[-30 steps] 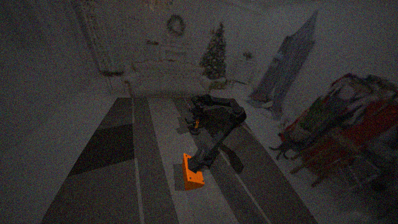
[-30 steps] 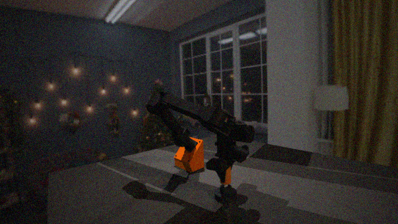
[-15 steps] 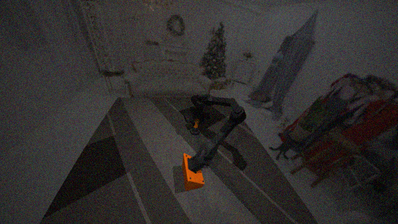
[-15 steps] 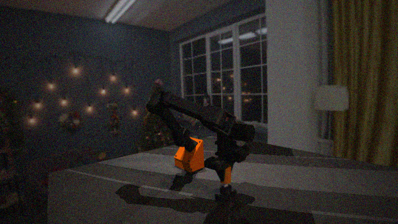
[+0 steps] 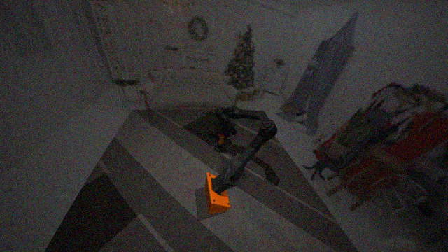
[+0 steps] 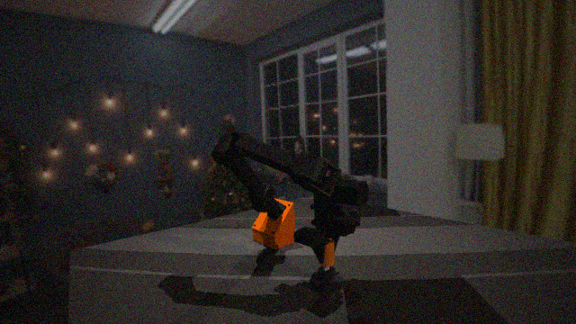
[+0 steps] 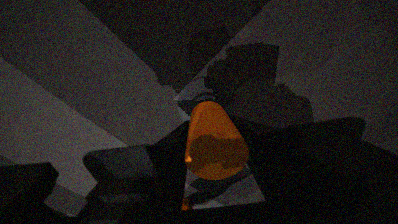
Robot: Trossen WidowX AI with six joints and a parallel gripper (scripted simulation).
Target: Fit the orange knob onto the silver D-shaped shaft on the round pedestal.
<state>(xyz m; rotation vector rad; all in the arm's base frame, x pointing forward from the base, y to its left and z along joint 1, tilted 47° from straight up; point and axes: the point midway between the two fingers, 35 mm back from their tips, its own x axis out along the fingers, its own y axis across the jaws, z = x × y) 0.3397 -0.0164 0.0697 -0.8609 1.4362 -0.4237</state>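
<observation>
Now: gripper tip 30 mm below the orange knob. The rest, counted from my gripper tip: round pedestal 40 mm below.
</observation>
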